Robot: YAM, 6 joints.
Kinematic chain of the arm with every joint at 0, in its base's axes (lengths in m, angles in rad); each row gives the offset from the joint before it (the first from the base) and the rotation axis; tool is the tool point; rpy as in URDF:
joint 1: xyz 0 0 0.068 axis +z
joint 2: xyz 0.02 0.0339 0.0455 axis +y
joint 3: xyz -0.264 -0.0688 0 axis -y
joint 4: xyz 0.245 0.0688 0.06 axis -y
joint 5: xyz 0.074 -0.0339 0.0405 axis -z
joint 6: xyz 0.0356 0 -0.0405 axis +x
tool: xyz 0 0 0 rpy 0 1.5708 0
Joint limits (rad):
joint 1: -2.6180..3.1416
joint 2: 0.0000..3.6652
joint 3: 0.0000..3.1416
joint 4: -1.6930..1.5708
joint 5: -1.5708..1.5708
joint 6: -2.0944..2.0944
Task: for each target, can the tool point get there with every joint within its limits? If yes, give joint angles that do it. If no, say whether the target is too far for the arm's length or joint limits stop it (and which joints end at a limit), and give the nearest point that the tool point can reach.
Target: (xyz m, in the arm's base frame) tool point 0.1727 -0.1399 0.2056
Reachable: yes | joints -0.6670 1.0547 0.3551 0.4629 0.0861 -1.0997
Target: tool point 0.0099 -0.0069 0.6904
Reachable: yes | joints 1.0091 1.3798 2.3201 1.2970 0.3465 1.3845
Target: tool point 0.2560 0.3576 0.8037
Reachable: no: too far | nearest point 0.2009 0.2807 0.6482 | short by 0.182 m
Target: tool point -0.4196 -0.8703 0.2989
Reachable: no: too far | nearest point -0.2754 -0.5712 0.2338 | short by 0.338 m
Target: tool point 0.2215 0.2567 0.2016
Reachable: yes | joints 0.7717 1.7225 1.1229 -0.5103 -0.9771 -0.6805
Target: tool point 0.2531 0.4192 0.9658
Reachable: no: too far | nearest point 0.1665 0.2757 0.6616 | short by 0.347 m
